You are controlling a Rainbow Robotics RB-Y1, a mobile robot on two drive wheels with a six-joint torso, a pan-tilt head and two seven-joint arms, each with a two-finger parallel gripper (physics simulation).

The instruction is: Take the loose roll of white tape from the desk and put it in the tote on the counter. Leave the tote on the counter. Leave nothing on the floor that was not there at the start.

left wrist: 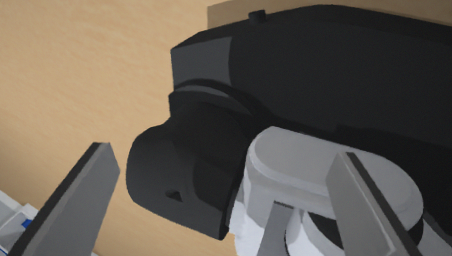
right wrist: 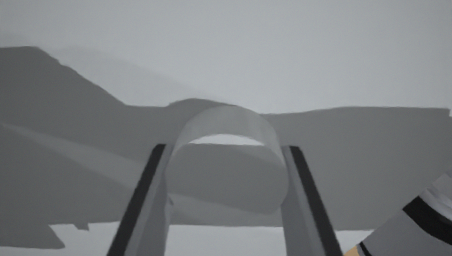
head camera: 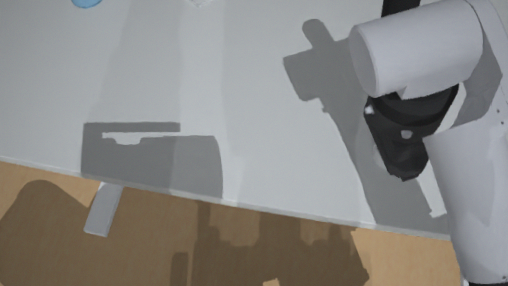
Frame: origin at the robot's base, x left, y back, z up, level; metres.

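Seen in the pictures: left gripper, between the fingertips: (left wrist: 223, 162); right gripper, between the fingertips: (right wrist: 227, 158) (head camera: 387, 153).
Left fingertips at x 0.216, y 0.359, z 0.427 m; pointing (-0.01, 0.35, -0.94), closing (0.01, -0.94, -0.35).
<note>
Pixels of each thing's top centre, then the offset from my left fingertips to it. "spot": a spot on its surface instead. Level surfaces: height alone.
- white tape roll, centre of its top: (right wrist: 225, 187) dz +0.317, dx -0.408, dy -0.732 m
- pale desk, height of its surface: dz +0.293 m
- blue round object, a spot on its surface: (head camera: 86, 2) spot: dz +0.313, dx +0.121, dy -1.059 m
- small white object, a spot on its surface: (head camera: 200, 2) spot: dz +0.302, dx -0.104, dy -1.054 m
- wooden floor, height of its surface: dz -0.427 m
The white tape roll (right wrist: 230, 120) is on the pale desk (head camera: 270, 125) (right wrist: 300, 50), its round opening facing the right wrist camera. My right gripper (right wrist: 227, 158) (head camera: 409, 176) is shut on it, one finger against each side. In the head view, the right gripper and arm hang over the right part of the desk, and I cannot clearly make out the roll there. My left gripper (left wrist: 223, 162) is open and empty, with its fingers wide apart. The tote and the counter cannot be made out in these views.
A blue round object (head camera: 86, 2) and a small white object (head camera: 200, 2) show at the head view's top edge. A grey bar (head camera: 103, 210) shows beyond the desk's edge over the wooden floor (head camera: 405, 255). Black and white robot parts (left wrist: 325, 80) fill much of the left wrist view.
</note>
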